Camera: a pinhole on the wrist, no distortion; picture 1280 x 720 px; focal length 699.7 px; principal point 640.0 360.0 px. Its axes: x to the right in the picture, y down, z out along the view. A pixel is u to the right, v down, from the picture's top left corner.
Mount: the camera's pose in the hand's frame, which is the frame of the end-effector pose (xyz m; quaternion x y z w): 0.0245 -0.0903 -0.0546 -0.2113 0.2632 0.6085 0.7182
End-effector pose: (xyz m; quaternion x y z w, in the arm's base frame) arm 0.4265 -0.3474 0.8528 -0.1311 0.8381 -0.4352 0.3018
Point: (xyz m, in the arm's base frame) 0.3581 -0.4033 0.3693
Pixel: 920 138
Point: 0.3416 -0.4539 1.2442
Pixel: behind the camera
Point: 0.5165 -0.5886 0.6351
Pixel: 416 216
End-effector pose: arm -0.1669 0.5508 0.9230 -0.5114 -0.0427 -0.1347 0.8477
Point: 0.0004 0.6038 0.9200
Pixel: 877 32
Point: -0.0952 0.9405 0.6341
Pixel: 940 602
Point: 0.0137 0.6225 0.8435
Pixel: 1053 136
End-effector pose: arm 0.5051 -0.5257 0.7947 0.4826 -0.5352 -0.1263 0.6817
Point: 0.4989 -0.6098 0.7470
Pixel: 191 375
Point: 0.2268 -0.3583 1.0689
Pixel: 1017 625
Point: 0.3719 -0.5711 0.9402
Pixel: 787 360
